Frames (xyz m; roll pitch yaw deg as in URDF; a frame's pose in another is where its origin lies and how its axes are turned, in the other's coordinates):
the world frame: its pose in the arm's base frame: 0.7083 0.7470 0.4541 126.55 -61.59 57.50
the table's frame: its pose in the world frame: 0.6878 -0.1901 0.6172 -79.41 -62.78 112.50
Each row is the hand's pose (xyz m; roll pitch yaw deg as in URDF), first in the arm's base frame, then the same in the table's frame.
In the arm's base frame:
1: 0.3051 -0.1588 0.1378 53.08 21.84 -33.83
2: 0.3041 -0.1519 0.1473 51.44 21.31 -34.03
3: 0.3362 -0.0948 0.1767 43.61 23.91 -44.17
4: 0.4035 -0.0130 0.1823 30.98 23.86 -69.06
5: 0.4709 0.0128 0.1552 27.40 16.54 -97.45
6: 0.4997 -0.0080 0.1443 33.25 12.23 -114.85
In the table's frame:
1: -0.2115 1.7638 0.6860 -127.41 -7.56 6.17
2: -0.2177 1.7579 0.6780 -129.00 -7.03 6.35
3: -0.2229 1.6914 0.6513 -134.30 -9.76 15.77
4: -0.2031 1.5875 0.6442 -141.07 -11.73 38.83
5: -0.1501 1.5340 0.6607 -139.88 -9.41 66.79
6: -0.1133 1.5392 0.6625 -132.54 -9.18 84.41

